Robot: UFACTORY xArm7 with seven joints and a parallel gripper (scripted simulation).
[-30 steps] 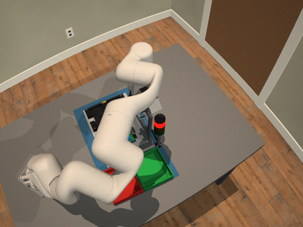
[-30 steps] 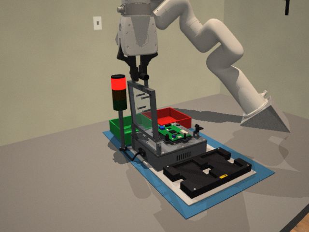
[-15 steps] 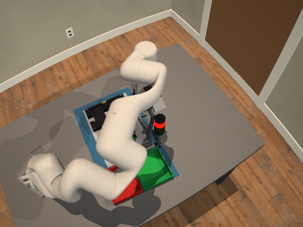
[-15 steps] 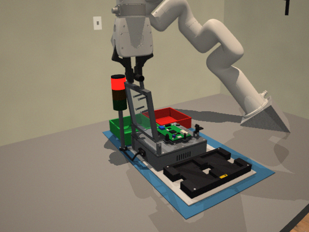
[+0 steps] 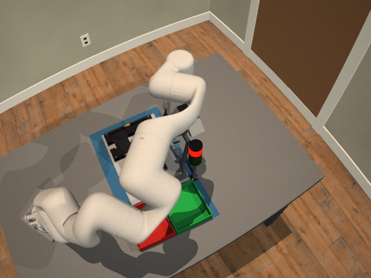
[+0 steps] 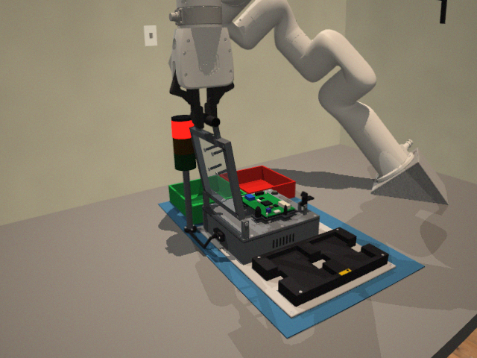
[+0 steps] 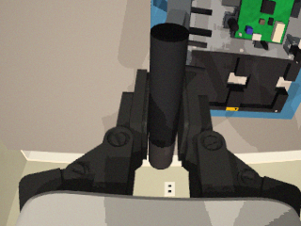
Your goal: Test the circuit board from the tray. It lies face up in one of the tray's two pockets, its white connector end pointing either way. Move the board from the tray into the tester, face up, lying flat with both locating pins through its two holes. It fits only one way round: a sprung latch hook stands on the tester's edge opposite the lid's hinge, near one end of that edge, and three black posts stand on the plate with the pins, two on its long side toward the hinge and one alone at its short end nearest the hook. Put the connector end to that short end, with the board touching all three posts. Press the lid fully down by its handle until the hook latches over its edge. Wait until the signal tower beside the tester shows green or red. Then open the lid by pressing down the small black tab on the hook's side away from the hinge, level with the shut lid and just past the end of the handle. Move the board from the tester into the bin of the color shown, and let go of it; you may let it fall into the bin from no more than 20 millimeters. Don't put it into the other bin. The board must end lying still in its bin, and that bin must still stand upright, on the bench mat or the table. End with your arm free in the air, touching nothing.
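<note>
The tester plate is 13 cm behind my hand, 1 cm to the left of it and 20 cm below it. Round my hand: clear lid 2 cm behind, 9 cm below; then green bin 9 cm behind, 20 cm to the right, 26 cm below; then latch hook 19 cm behind, 6 cm to the left, 19 cm below.
</note>
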